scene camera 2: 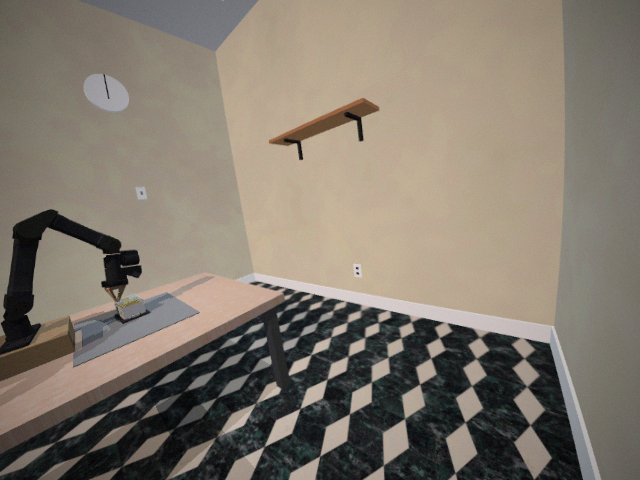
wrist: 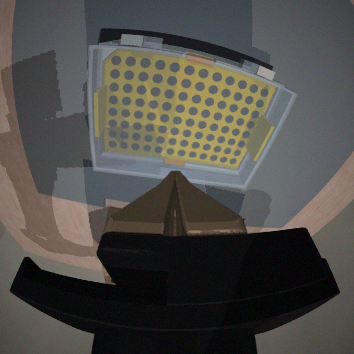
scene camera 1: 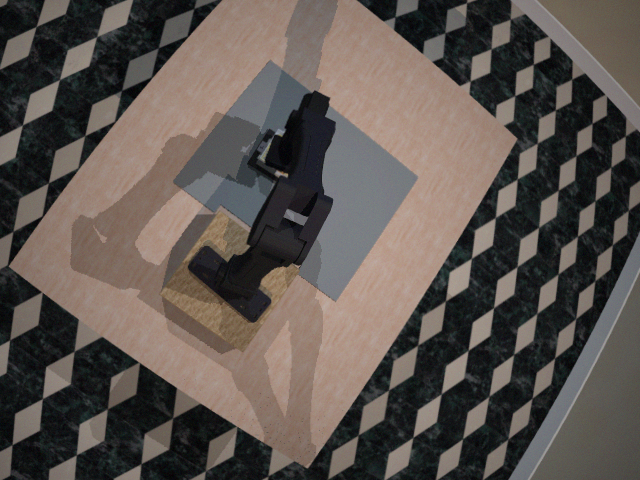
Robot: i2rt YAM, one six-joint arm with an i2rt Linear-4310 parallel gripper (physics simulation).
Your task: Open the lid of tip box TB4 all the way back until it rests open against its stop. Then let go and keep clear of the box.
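Seen in the pictures: gripper, fingertip midpoint: (scene camera 2: pixel 117 302) (wrist: pixel 174 177) (scene camera 1: pixel 282 169); arm's base at its link origin: (scene camera 2: pixel 21 338) (scene camera 1: pixel 229 284).
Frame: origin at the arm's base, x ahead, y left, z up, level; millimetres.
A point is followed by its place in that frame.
The tip box (scene camera 1: pixel 264 151) {x 286, y 139, z 4 mm} (scene camera 2: pixel 133 310) {x 327, y 25, z -40 mm} (wrist: pixel 175 107) {x 329, y 97, z 3 mm} stands on the grey-blue mat (scene camera 1: pixel 361 206) {x 369, y -137, z -74 mm} (scene camera 2: pixel 173 308) {x 470, y -39, z -74 mm}, in a black holder (scene camera 2: pixel 123 319) {x 284, y 24, z -64 mm} (wrist: pixel 185 41) {x 365, y 99, z -66 mm}. It has a yellow rack with many round holes, seen through a clear lid (wrist: pixel 170 176). The lid appears down over the rack; whether it is slightly raised I cannot tell. Two whitish hinge pieces show at the box's far edge in the wrist view. No TB4 label is readable. My gripper (scene camera 2: pixel 117 301) {x 281, y 79, z 6 mm} (wrist: pixel 174 177) {x 281, y 79, z 6 mm} is shut and empty, its tips at the lid's near rim; contact is unclear. In scene camera 1, the arm hides the fingertips and part of the box.
The arm's base is on a wooden block (scene camera 1: pixel 237 335) {x -79, y -89, z -2 mm} (scene camera 2: pixel 46 343) {x 76, y -111, z -13 mm} beside the mat. The block and mat are on a pale pink wooden table (scene camera 1: pixel 439 129) {x 692, y -172, z -77 mm} (scene camera 2: pixel 227 298) {x 677, y -171, z -77 mm}. Arm shadows cross the table and mat. A wall shelf (scene camera 2: pixel 325 122) is high above the floor.
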